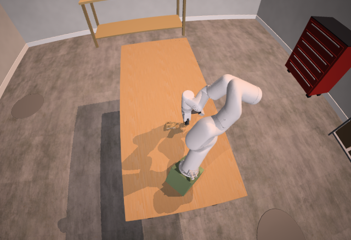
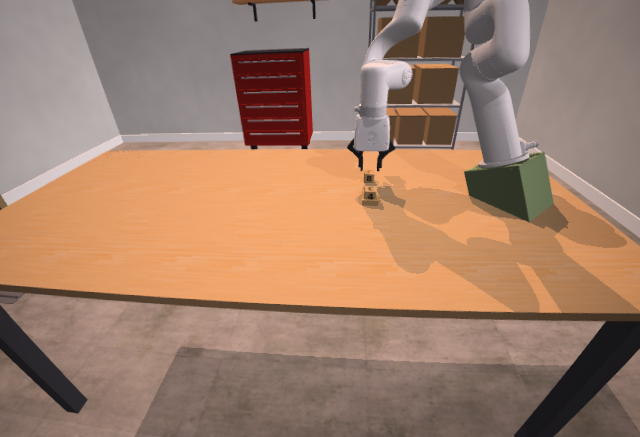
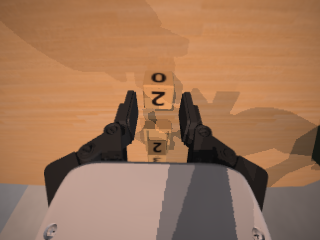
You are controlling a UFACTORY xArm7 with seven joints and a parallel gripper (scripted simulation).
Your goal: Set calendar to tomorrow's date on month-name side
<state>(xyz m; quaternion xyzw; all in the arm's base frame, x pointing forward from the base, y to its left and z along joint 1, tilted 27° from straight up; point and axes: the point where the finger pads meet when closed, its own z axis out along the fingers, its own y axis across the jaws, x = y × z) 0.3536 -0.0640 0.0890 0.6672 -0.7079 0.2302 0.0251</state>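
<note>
The digit cube lies 13 cm to the left of my hand, 3 cm below it and 2 cm ahead of it. Round my hand: wooden tray (11 cm to the left, 5 cm below, 1 cm ahead).
</note>
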